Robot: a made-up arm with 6 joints. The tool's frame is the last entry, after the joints. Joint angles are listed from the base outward.
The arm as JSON. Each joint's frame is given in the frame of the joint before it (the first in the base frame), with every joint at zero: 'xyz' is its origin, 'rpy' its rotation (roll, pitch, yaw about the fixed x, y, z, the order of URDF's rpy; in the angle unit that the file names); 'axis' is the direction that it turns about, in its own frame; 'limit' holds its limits. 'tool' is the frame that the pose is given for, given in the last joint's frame.
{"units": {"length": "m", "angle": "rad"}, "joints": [
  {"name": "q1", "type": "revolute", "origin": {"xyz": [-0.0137, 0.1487, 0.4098], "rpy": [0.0, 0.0, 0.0]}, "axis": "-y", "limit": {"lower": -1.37, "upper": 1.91}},
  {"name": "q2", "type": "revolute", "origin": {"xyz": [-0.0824, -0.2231, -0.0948], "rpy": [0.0, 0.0, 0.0]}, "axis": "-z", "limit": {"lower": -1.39, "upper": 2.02}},
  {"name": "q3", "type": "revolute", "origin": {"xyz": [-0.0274, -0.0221, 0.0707], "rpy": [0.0, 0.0, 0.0]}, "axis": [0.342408, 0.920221, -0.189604], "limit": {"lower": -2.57, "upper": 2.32}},
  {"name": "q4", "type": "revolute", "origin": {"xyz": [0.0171, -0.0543, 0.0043], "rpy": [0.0, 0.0, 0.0]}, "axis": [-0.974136, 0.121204, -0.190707], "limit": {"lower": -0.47, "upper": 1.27}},
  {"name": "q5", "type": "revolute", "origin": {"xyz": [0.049, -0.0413, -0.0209], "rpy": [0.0, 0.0, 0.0]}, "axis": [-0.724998, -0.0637, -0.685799], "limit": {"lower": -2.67, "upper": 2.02}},
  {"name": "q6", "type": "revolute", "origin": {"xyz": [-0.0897, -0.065, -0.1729], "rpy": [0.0, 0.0, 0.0]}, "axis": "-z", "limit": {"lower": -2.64, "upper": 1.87}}
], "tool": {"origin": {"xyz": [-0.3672, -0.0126, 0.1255], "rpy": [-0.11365, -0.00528, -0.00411]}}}
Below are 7 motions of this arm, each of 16 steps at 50 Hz.
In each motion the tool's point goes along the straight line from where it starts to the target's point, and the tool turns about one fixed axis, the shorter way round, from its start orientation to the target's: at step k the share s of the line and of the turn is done. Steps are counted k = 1, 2, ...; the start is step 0. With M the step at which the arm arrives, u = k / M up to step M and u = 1 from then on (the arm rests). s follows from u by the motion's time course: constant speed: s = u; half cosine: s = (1 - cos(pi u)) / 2; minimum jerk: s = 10 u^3 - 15 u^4 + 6 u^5.
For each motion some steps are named. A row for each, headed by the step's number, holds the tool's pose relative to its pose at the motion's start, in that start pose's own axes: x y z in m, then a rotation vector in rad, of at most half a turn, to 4 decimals.
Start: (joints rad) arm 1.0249 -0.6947 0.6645 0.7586 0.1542 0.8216
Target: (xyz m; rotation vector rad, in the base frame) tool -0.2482 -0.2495 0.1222 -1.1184 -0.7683 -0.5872
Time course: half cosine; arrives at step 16
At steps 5, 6, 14, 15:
5: 0.0072 -0.0159 -0.0012 -0.0344 -0.0137 0.0479
6: 0.0099 -0.0220 -0.0017 -0.0478 -0.0190 0.0665
14: 0.0310 -0.0686 -0.0053 -0.1491 -0.0593 0.2071
15: 0.0319 -0.0707 -0.0055 -0.1535 -0.0611 0.2133

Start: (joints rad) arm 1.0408 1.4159 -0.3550 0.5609 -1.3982 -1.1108
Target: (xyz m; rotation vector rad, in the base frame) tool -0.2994 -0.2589 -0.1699 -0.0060 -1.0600 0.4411
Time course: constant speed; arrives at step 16
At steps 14, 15, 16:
14: 0.0119 0.0629 0.0944 0.1536 0.1672 -0.1682
15: 0.0128 0.0674 0.1012 0.1645 0.1791 -0.1803
16: 0.0136 0.0719 0.1079 0.1755 0.1911 -0.1923

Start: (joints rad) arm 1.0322 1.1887 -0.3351 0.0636 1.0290 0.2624
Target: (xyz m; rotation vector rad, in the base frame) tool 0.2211 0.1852 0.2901 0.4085 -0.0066 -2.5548
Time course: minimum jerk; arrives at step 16
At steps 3, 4, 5, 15, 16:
3: -0.0010 0.0018 0.0066 -0.0088 0.0162 -0.0070
4: -0.0022 0.0037 0.0140 -0.0186 0.0343 -0.0149
5: -0.0039 0.0065 0.0244 -0.0323 0.0597 -0.0259
15: -0.0214 0.0359 0.1353 -0.1791 0.3309 -0.1437
16: -0.0215 0.0360 0.1356 -0.1795 0.3316 -0.1440

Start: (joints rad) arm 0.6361 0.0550 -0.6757 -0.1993 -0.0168 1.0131
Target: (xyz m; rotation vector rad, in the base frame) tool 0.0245 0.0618 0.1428 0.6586 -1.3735 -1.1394
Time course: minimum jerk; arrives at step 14
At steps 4, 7, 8, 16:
4: 0.0051 0.0200 -0.0138 0.0159 -0.0384 -0.0572
7: 0.0176 0.0693 -0.0478 0.0550 -0.1328 -0.1977
8: 0.0222 0.0876 -0.0604 0.0695 -0.1679 -0.2500
16: 0.0351 0.1385 -0.0956 0.1100 -0.2657 -0.3955

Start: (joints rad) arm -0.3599 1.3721 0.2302 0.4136 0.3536 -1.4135
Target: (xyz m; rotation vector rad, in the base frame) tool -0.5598 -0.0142 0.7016 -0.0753 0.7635 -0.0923
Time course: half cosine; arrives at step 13
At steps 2, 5, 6, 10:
2: 0.0017 -0.0026 -0.0067 -0.0031 -0.0146 0.0049
5: 0.0097 -0.0144 -0.0378 -0.0174 -0.0822 0.0276
6: 0.0132 -0.0197 -0.0516 -0.0237 -0.1120 0.0376
10: 0.0263 -0.0391 -0.1025 -0.0472 -0.2227 0.0747

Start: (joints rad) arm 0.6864 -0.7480 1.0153 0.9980 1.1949 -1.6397
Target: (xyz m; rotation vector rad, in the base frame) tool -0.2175 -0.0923 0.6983 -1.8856 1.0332 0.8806
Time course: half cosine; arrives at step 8
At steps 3, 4, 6, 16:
3: -0.0003 -0.0009 -0.0053 -0.0026 -0.0137 0.0043
4: -0.0006 -0.0014 -0.0086 -0.0042 -0.0221 0.0070
6: -0.0009 -0.0024 -0.0146 -0.0072 -0.0378 0.0119
16: -0.0011 -0.0028 -0.0172 -0.0085 -0.0443 0.0139

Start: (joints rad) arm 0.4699 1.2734 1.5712 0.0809 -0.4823 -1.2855
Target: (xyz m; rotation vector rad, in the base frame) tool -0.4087 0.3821 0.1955 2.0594 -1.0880 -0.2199
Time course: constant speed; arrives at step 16
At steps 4, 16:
4: 0.0141 0.0284 -0.0466 0.0989 -0.1033 -0.0533
16: 0.0564 0.1135 -0.1865 0.3956 -0.4131 -0.2133

